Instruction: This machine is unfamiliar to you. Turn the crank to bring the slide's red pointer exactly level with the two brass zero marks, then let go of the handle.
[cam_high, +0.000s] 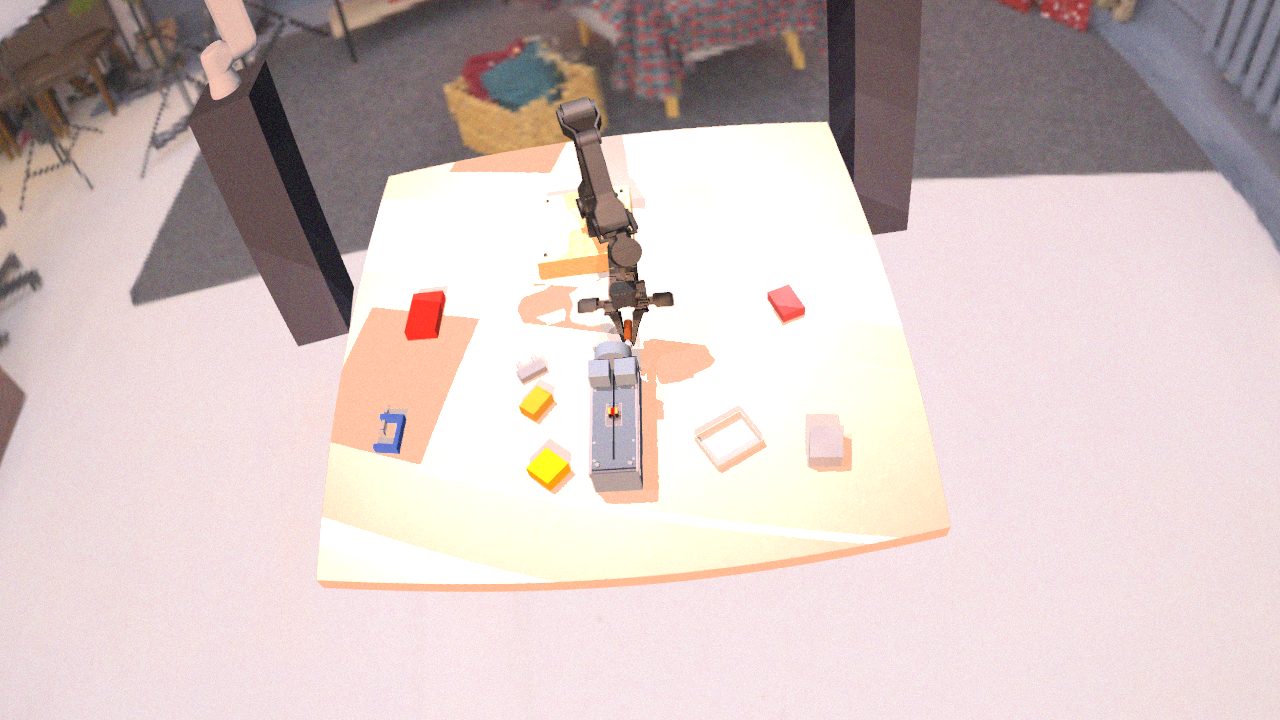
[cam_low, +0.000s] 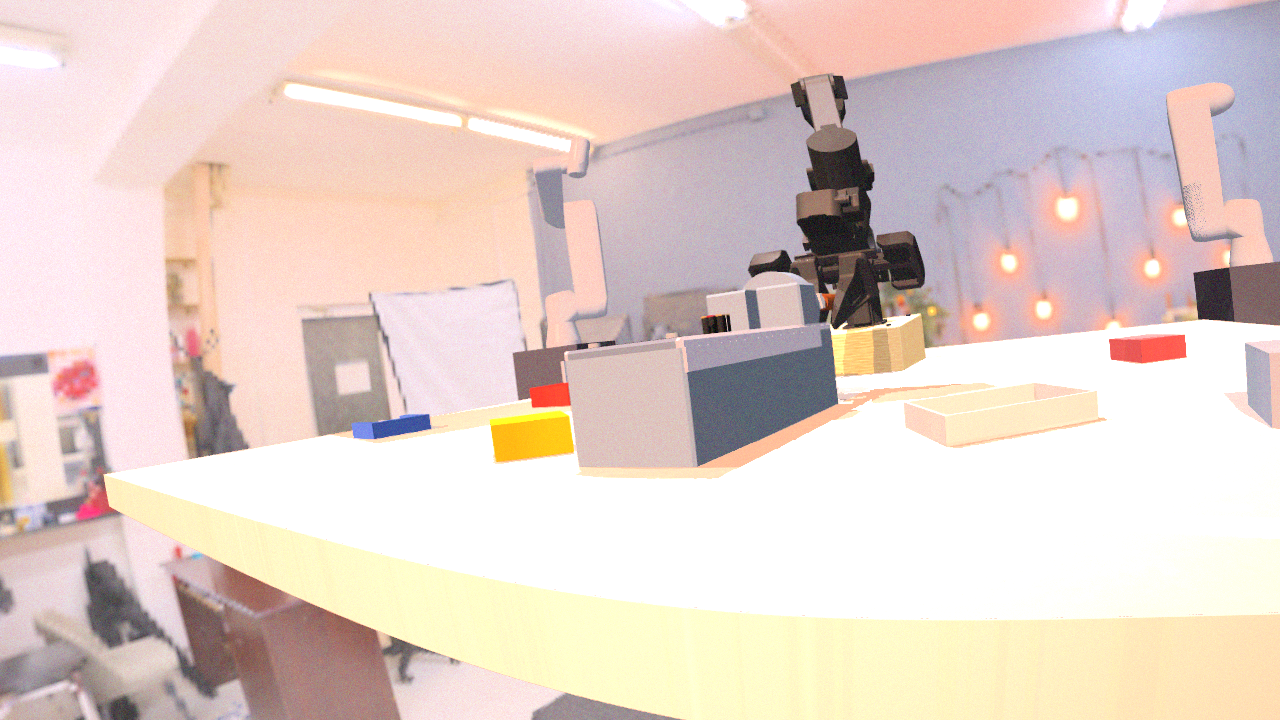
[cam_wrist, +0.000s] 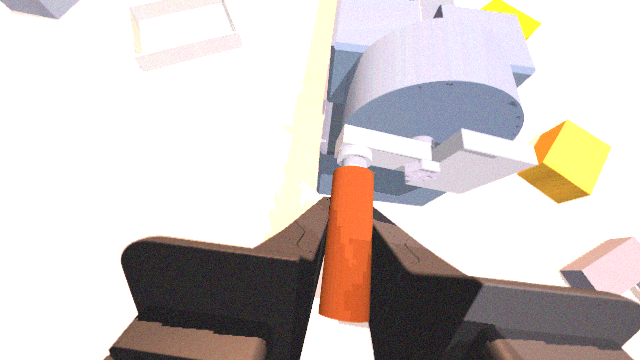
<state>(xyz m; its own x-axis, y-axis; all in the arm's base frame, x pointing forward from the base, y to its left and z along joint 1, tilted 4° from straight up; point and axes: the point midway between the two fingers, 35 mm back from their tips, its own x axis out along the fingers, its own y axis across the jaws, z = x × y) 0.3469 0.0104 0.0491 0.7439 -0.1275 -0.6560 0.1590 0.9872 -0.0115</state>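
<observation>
The red pointer is 16 cm ahead of my gripper tip, 6 cm to the right of it and 1 cm above it. From my gripper tip the other things lie so: shallow white tray 22 cm ahead, 15 cm to the left, 7 cm below; then yellow cube 21 cm ahead, 20 cm to the right, 6 cm below; then orange crank handle 2 cm behind, 2 cm above.
</observation>
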